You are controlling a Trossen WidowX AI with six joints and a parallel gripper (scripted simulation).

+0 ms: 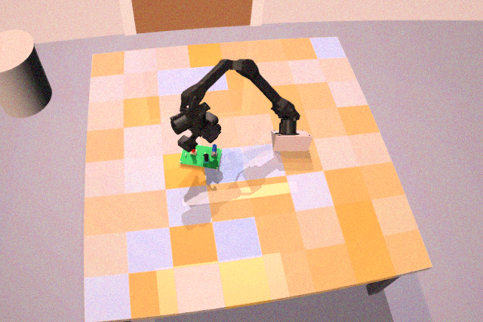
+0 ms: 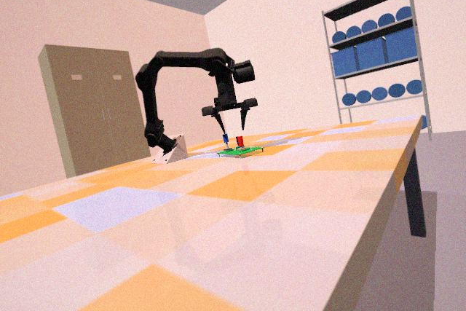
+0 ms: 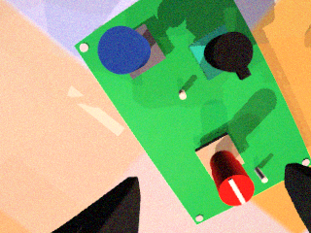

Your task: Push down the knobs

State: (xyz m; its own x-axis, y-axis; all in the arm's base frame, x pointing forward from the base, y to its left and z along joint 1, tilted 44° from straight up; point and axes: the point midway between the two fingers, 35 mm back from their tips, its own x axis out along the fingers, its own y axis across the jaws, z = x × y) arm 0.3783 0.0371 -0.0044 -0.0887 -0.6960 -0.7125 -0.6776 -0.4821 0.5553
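The red knob is 30 mm below my gripper tip and 20 mm ahead of it. The rest, counted from my gripper tip: black knob 40 mm to the left, 40 mm below, 30 mm behind.
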